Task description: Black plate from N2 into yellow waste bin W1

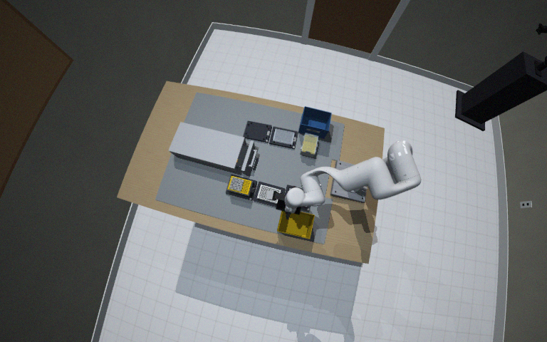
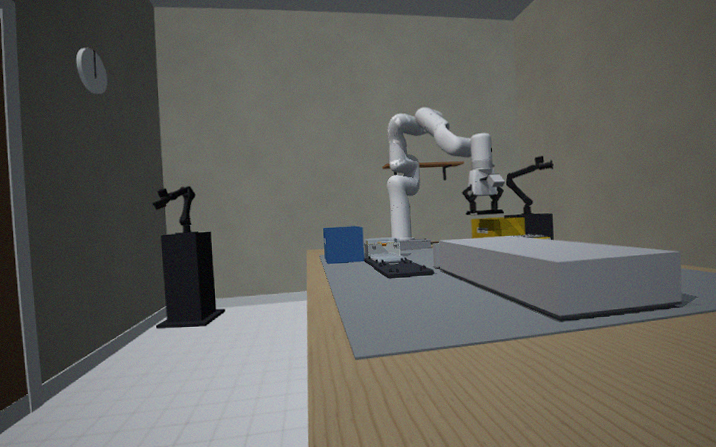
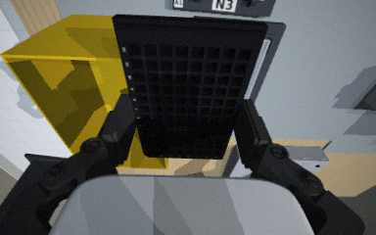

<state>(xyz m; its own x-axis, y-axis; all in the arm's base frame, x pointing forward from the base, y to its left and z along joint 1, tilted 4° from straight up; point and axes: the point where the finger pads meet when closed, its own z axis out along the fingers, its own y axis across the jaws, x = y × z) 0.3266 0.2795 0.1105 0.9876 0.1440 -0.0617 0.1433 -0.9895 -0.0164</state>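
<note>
Right now the yellow waste bin W1 is 12 cm below my hand, 8 cm to the left of it and 7 cm behind it. The rest, counted from my hand: drawer: 44 cm ahead, 17 cm to the right, 14 cm below; yellow plate: 29 cm ahead, 10 cm below, 1 cm to the right; black plate: 1 cm below.
</note>
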